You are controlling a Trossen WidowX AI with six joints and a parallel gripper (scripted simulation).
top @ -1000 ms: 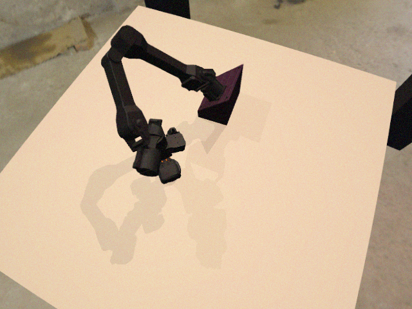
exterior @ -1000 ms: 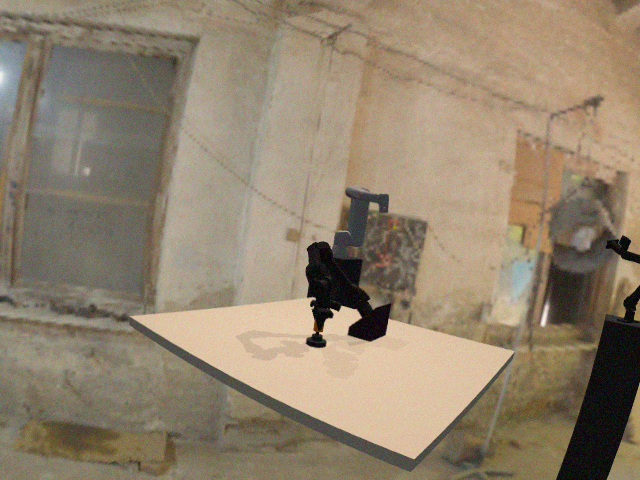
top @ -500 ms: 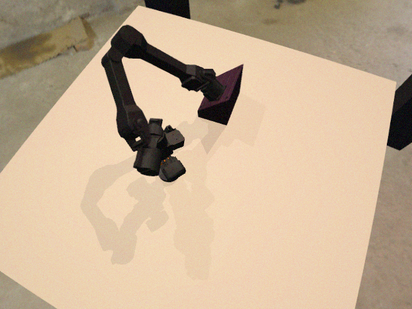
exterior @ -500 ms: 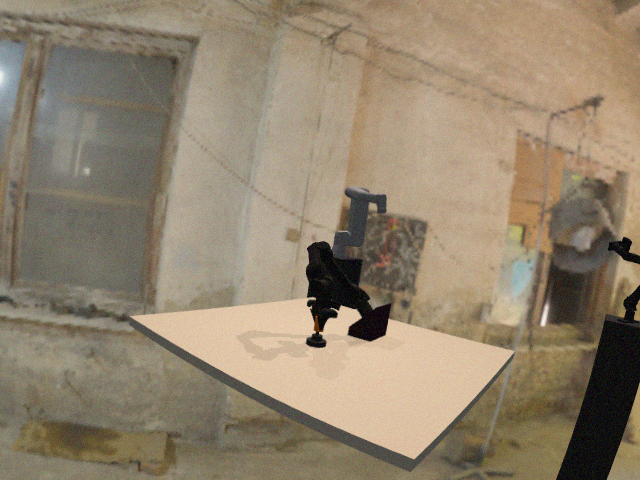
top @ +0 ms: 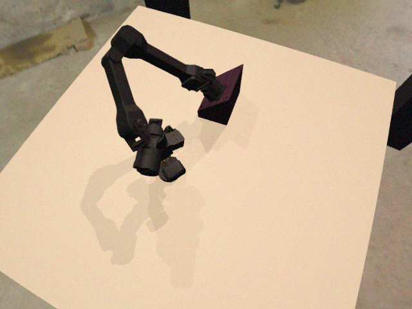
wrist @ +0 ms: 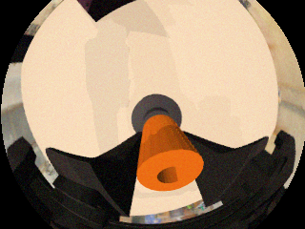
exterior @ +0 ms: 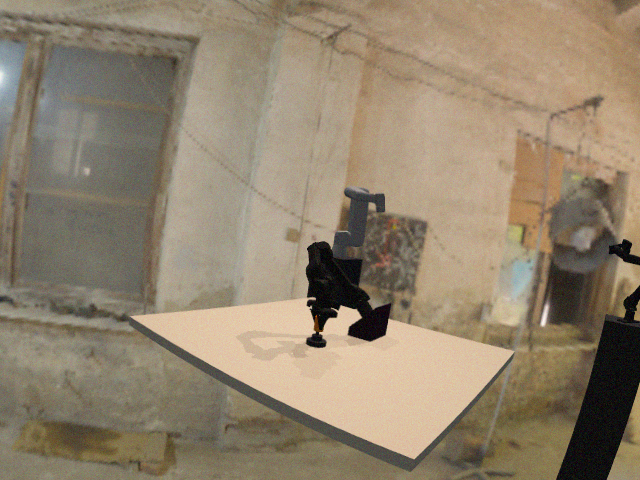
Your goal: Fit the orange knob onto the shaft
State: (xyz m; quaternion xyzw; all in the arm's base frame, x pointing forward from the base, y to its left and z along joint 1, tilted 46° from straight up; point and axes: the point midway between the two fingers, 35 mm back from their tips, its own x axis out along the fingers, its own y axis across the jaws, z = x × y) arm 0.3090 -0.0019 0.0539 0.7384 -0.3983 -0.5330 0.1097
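Now: gripper tip 2 cm below the orange knob. Also, from my gripper tip: round pedestal 4 cm below.
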